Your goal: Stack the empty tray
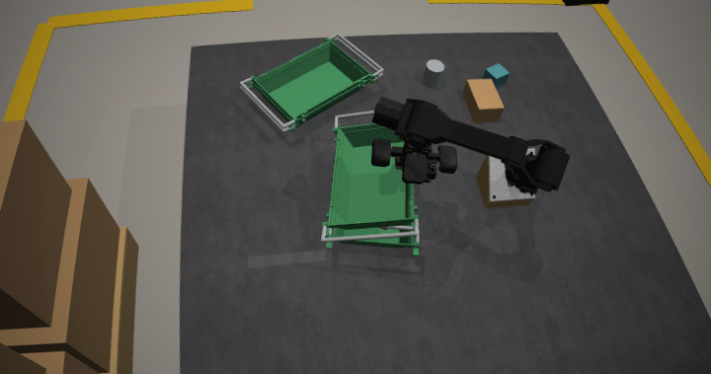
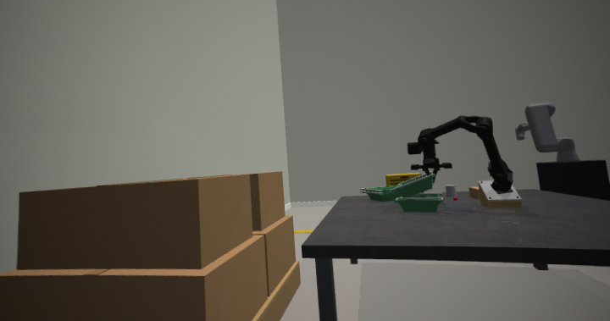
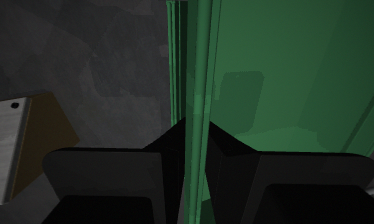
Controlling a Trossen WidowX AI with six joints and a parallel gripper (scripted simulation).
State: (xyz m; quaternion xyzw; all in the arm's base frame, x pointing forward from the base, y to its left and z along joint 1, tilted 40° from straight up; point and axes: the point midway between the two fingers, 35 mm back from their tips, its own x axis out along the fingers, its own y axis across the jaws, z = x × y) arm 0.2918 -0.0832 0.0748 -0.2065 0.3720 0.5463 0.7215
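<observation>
The green tray is 80 mm ahead of my gripper tip and 30 mm to the right of it. From my gripper tip the other things lie so: grey cylinder (410 mm to the right, 230 mm behind, 90 mm below); then tan box (350 mm behind, 280 mm to the right, 100 mm below); then red block (230 mm to the right, 190 mm behind, 120 mm below).
</observation>
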